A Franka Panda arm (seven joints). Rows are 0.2 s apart.
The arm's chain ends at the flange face. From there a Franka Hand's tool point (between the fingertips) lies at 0.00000 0.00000 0.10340 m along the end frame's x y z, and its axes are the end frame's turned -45 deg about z.
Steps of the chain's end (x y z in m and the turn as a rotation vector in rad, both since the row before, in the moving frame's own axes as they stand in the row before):
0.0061, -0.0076, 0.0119, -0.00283, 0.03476, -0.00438
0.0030, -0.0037, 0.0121, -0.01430, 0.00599, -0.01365
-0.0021, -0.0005, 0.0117, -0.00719, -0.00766, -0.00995
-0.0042, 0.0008, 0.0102, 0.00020, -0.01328, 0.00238
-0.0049, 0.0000, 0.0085, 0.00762, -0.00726, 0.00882
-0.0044, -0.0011, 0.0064, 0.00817, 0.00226, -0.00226
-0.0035, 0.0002, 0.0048, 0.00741, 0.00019, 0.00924
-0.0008, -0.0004, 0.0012, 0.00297, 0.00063, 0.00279
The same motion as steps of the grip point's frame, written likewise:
0.0120, 0.0017, 0.0118, -0.02658, 0.02258, -0.00438
0.0041, 0.0010, 0.0121, -0.01435, -0.00588, -0.01365
-0.0022, -0.0019, 0.0117, 0.00033, -0.01050, -0.00995
-0.0045, -0.0034, 0.0102, 0.00953, -0.00925, 0.00238
-0.0034, -0.0046, 0.0085, 0.01052, 0.00025, 0.00882
-0.0016, -0.0043, 0.0064, 0.00418, 0.00738, -0.00226
-0.0021, -0.0029, 0.0048, 0.00511, 0.00537, 0.00924
0.0000, -0.0010, 0.0012, 0.00165, 0.00255, 0.00279

